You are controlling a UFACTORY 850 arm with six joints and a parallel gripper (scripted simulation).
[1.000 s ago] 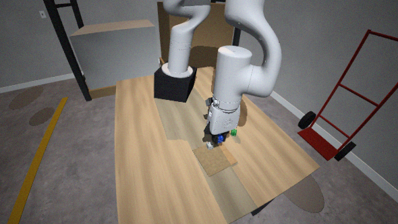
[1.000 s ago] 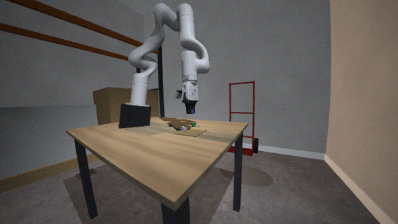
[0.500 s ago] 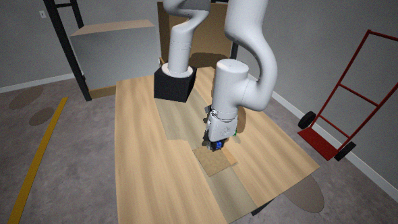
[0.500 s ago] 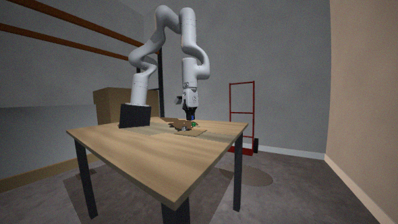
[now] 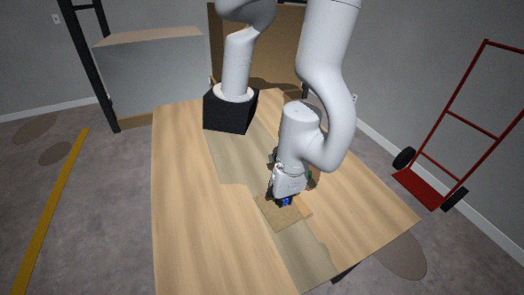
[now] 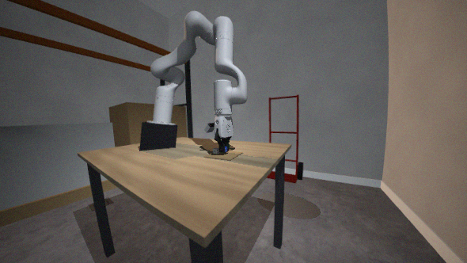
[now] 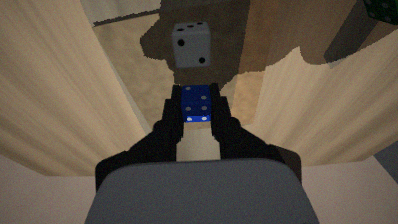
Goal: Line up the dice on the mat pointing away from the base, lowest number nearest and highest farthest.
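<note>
My hand is 40 mm above the tan mat. From my hand the other things lie so: white die 50 mm behind, 10 mm to the right, 20 mm below; green die 100 mm behind, 130 mm to the left, 30 mm below; blue die 10 mm below.
</note>
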